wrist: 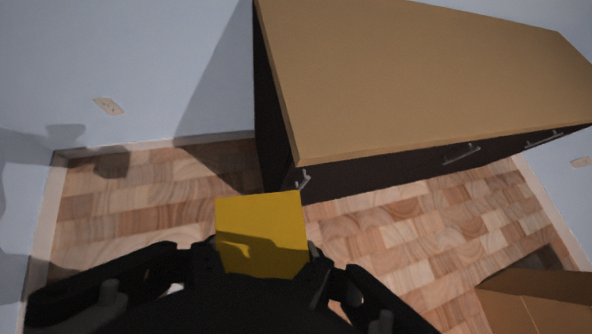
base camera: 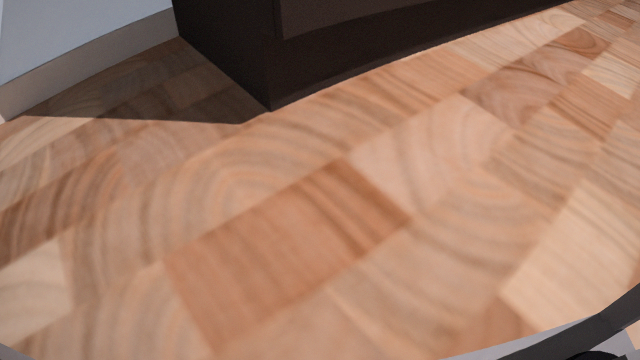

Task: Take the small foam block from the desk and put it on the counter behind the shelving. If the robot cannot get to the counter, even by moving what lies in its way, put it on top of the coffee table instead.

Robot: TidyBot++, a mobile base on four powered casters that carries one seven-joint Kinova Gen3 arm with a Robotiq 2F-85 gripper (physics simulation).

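Frame: origin at the arm's base, x ahead, y left, z up, level; metres.
Seen in the pictures: gripper, fingertip midpoint: [wrist: 266, 246].
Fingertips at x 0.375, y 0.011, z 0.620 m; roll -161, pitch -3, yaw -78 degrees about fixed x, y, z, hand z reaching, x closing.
Note:
Pixels of each thing's middle, then the offset from my fingertips to it. "*": a spot on its surface instead. Level surfaces: height alone.
- yellow foam block at the middle of its body: [wrist: 264, 258] 0.015 m up, 0.008 m back, 0.001 m right
- brown box-like piece with panels, surface spot: [wrist: 540, 305] * 0.675 m down, 0.166 m ahead, 1.546 m right
- wood-tiled floor at its surface level: 1.017 m down
A yellow foam block [wrist: 262, 220] is held between the fingers of my gripper [wrist: 266, 246] in the wrist view, which is shut on it. The counter [wrist: 420, 85] [base camera: 310, 60] has a tan top and dark cabinet sides with metal handles. In the wrist view it stands ahead, from the centre to the right, and the block appears in front of its near left corner. The block looks apart from the counter top. In the base camera view the dark lower part of the counter shows at the top. The coffee table and the desk cannot be made out.
A brown box-like piece with panels [wrist: 540, 305] stands at the lower right of the wrist view, and I cannot tell what it is. Blue-grey walls [wrist: 125, 55] [base camera: 75, 35] stand behind and left of the counter. A wood-tiled floor [base camera: 300, 240] [wrist: 400, 240] lies in front of it.

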